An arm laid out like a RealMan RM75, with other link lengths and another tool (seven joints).
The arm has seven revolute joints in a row. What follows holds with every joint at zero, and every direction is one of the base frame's. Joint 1 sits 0.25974 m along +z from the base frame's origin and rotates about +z. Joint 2 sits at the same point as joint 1 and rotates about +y. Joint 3 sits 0.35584 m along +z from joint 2 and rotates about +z. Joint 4 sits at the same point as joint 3 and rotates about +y. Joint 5 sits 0.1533 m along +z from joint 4 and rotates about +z. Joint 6 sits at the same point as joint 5 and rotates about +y. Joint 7 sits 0.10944 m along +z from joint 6 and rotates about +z. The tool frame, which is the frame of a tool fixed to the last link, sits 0.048 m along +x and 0.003 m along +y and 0.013 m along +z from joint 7; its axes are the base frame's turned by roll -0.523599, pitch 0 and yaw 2.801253 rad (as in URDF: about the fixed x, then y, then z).
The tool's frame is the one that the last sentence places.
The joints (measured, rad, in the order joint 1, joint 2, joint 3, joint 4, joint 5, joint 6, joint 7), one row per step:
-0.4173 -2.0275 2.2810 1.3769 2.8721 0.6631 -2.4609
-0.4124 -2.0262 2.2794 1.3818 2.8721 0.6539 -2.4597
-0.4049 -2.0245 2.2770 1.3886 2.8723 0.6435 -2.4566
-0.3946 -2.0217 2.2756 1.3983 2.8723 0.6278 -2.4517
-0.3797 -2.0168 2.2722 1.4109 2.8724 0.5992 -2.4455
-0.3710 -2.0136 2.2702 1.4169 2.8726 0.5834 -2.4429
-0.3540 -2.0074 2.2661 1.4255 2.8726 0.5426 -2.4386
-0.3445 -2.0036 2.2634 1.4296 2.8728 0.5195 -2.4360
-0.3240 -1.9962 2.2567 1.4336 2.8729 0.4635 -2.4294
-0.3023 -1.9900 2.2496 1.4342 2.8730 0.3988 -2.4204
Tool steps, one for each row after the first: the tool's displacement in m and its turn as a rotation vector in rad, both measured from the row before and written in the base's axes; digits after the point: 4 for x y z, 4 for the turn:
0.0006 -0.0005 0.0012 0.0044 -0.0094 -0.0040
0.0003 -0.0010 0.0016 0.0054 -0.0104 -0.0047
0.0006 -0.0017 0.0021 0.0065 -0.0143 -0.0087
0.0009 -0.0019 0.0037 0.0131 -0.0240 -0.0139
-0.0001 -0.0010 0.0022 0.0079 -0.0124 -0.0059
0.0003 -0.0016 0.0046 0.0188 -0.0298 -0.0144
-0.0001 -0.0008 0.0028 0.0113 -0.0157 -0.0079
-0.0006 -0.0015 0.0060 0.0269 -0.0350 -0.0178
-0.0005 -0.0018 0.0061 0.0305 -0.0376 -0.0214

